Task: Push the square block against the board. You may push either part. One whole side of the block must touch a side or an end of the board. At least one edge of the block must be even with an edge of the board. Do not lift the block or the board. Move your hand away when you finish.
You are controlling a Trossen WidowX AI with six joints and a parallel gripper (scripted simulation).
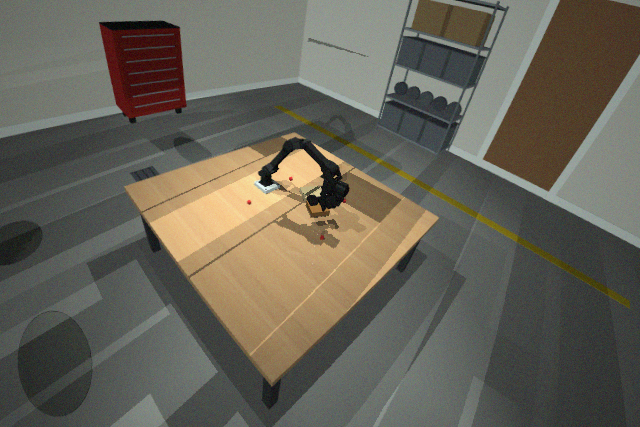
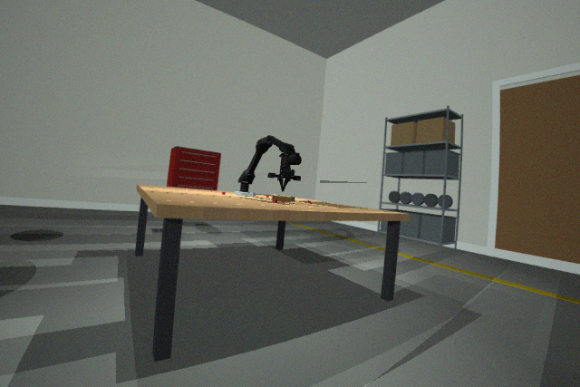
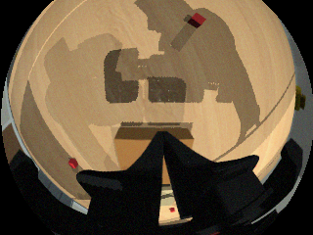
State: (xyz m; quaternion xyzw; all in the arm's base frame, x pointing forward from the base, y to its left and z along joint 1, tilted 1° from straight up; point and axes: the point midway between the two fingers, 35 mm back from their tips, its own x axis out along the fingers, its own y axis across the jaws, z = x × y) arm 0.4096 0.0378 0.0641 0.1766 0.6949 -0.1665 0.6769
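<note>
Now: gripper tip 60 mm past the square block, 40 mm to the right of it and 40 mm above it. Round my gripper tip: board: 170 mm behind, 120 mm to the left, 40 mm below.
</note>
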